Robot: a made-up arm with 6 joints.
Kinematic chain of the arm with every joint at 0, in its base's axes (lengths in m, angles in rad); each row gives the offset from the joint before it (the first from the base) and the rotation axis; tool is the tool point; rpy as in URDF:
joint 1: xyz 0 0 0.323 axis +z
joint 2: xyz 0 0 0 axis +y
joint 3: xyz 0.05 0 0.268 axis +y
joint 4: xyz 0.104 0 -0.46 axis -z
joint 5: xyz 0 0 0 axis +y
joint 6: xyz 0.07 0 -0.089 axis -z
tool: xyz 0 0 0 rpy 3.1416 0 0
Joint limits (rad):
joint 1: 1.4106..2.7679
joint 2: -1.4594..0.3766
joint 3: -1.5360..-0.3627
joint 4: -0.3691..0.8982
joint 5: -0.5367..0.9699
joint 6: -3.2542..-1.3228
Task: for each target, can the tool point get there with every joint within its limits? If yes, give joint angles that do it. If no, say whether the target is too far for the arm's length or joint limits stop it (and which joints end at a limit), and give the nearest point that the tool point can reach.
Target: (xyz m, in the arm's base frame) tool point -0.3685 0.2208 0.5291
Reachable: yes | joints 2.6301 -0.7855 -0.5162 0.3521 0.3497 -1.7166
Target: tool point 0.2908 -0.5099 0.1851
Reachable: no: joint limits stop it (at a limit: joint 2, joint 3, joint 5) | nearest point 0.1958 -0.3434 0.9284 | short by 0.768 m
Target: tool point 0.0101 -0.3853 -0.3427
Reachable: no: joint limits stop it (at a limit: joint 1, joint 2, joint 3, joint 5) | nearest point -0.2097 0.0576 -0.0153 | short by 0.593 m
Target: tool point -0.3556 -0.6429 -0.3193
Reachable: no: too far | nearest point -0.2145 0.0557 -0.0153 | short by 0.775 m
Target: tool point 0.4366 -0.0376 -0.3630
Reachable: no: joint limits stop it (at a limit: joint 1, joint 2, joint 3, joint 4, joint 5) | nearest point 0.0455 0.2050 -0.0152 | short by 0.577 m
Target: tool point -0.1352 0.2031 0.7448
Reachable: yes | joints 2.1244 -1.2742 -0.5091 -0.0993 -0.1569 -1.4736
